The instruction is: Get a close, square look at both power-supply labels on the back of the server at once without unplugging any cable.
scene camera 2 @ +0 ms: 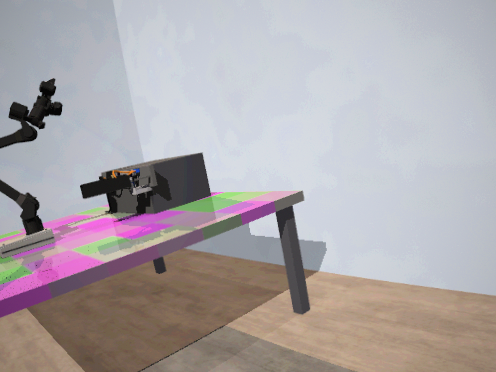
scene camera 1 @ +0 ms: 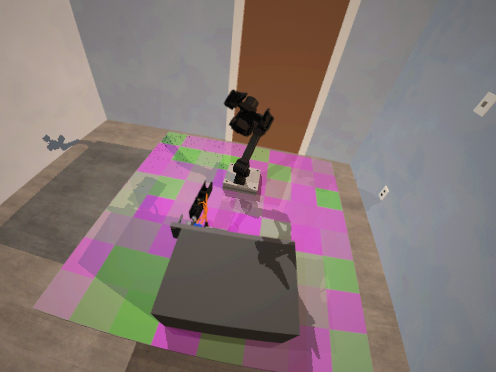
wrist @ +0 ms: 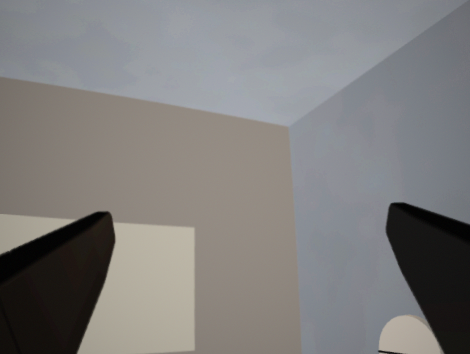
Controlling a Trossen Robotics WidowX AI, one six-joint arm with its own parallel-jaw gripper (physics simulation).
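Places are measured from the arm's base along level axes (x right, y ahead, z up), in centimetres.
Pixels of known places: gripper, fingertip midpoint: (scene camera 1: 258,102) (wrist: 251,222); arm's base, origin of the base link: (scene camera 2: 34,232) (scene camera 1: 239,180).
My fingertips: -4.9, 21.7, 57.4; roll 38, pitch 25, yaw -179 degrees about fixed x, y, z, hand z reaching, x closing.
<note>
For each thing: its top centre in the pictures, then the offset to it from my fingertips, as dx, dy, dz. "spot": a spot on its surface instead.
- black bar, middle of its top: (scene camera 2: 106,175) (scene camera 1: 200,194) +17.9, +8.5, -41.6
- blue part, surface spot: (scene camera 1: 198,225) (scene camera 2: 135,169) spot: +13.9, +23.6, -42.3
The server (scene camera 1: 230,285) (scene camera 2: 185,180) is a dark grey box on the table. Its cabled side faces the arm's base. A black bar (scene camera 1: 198,202) (scene camera 2: 100,188) sticks out from that side, with orange cables (scene camera 1: 204,209) beside it and a blue part (scene camera 1: 198,225) (scene camera 2: 136,171) at the server's edge. The power-supply labels cannot be made out in either scene view and do not show in the wrist view. My gripper (scene camera 1: 252,106) (wrist: 251,222) is open and empty, raised high above the arm's base and well apart from the server. The wrist view faces the upper walls and a room corner.
The arm's light base plate (scene camera 1: 252,182) (scene camera 2: 27,243) stands on the magenta and green checkered table (scene camera 1: 332,310) (scene camera 2: 255,212). A brown door (scene camera 1: 290,60) is behind the arm. The wrist view shows a cream panel (wrist: 150,280) and part of a pale round disc (wrist: 405,334).
</note>
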